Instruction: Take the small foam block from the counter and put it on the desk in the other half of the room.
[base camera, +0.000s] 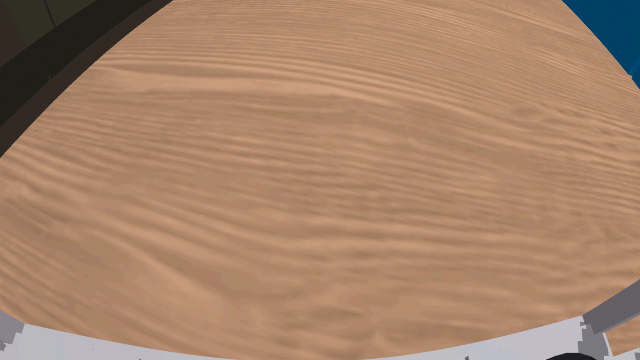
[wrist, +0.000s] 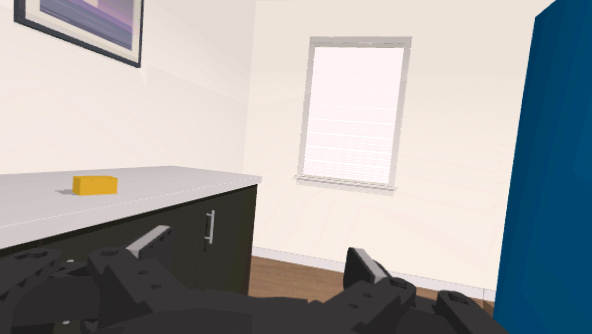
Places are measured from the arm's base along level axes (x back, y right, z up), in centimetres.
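Where they show: gripper, fingertip midpoint: (wrist: 261, 256).
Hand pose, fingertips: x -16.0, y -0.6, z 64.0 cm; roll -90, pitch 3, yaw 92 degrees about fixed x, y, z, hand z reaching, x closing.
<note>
After its pixels a point has its place.
A small yellow foam block (wrist: 95, 185) @(z 54.0, x -88.4, y -51.1 cm) lies on the light counter top (wrist: 165, 181) @(z 51.3, x -125.0, y -46.0 cm), at the left in the wrist view. The counter has dark cabinet doors below it. My gripper (wrist: 261, 256) @(z 64.0, x -16.0, y -0.6 cm) is open and empty, its two fingers wide apart at the bottom of the wrist view. The block is beyond the gripper and to its left, well apart from it. The desk does not show in either view.
A tall blue surface (wrist: 550, 165) @(z 72.0, x -134.5, y 117.4 cm) (base camera: 612, 30) @(z -33.0, x -101.6, y 107.9 cm) stands at the right. The dark cabinet base (base camera: 55, 55) @(z -31.4, x -67.1, y -52.2 cm) is at the upper left in the base camera view. A window (wrist: 352, 115) @(z 102.8, x -276.0, y 57.7 cm) is in the far wall, and a framed picture (wrist: 92, 25) @(z 112.4, x -138.6, y -84.6 cm) hangs above the counter.
</note>
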